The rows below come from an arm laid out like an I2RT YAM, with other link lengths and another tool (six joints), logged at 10 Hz.
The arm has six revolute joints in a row. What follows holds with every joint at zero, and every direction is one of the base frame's. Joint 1 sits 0.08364 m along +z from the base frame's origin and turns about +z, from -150 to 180 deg. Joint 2 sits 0.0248 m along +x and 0.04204 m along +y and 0.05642 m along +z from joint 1 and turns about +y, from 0 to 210 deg. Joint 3 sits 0.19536 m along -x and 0.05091 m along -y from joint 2 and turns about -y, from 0 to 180 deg. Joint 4 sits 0.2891 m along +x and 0.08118 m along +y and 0.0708 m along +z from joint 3 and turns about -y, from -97 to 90 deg. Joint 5 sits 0.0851 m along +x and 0.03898 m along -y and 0.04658 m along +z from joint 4 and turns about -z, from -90 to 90 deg. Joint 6 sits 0.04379 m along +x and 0.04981 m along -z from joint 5 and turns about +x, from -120 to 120 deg. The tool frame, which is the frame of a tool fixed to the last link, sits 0.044 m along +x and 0.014 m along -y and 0.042 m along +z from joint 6; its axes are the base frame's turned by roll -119.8, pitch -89.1 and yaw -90 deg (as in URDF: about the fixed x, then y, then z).
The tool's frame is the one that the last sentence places.
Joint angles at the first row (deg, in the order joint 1, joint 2, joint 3, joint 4, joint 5, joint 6):
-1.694 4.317 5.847 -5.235 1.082 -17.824
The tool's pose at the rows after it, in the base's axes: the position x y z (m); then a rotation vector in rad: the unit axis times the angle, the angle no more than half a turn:
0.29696, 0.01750, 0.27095, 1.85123, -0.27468, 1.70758
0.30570, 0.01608, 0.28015, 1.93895, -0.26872, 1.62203
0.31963, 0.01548, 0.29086, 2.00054, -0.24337, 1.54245
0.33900, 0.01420, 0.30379, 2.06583, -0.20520, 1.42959
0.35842, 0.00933, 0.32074, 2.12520, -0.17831, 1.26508
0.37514, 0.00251, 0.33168, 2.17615, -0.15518, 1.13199
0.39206, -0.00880, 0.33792, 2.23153, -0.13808, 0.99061
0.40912, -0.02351, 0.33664, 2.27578, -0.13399, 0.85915
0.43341, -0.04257, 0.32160, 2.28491, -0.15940, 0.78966
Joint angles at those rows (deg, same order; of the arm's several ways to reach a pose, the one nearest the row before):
-1.693 10.369 11.922 -9.368 2.941 -15.114
-1.693 18.853 19.858 -13.977 2.941 -13.606
-1.694 28.425 28.380 -17.408 2.962 -13.409
-1.715 39.682 39.464 -23.092 3.487 -13.693
-1.868 51.353 53.408 -32.863 5.672 -13.693
-2.655 60.840 65.059 -41.233 6.415 -13.693
-4.185 70.477 76.882 -49.977 6.437 -13.671
-6.066 79.504 87.109 -57.013 6.415 -13.650
-8.185 87.176 92.312 -57.013 6.612 -13.671

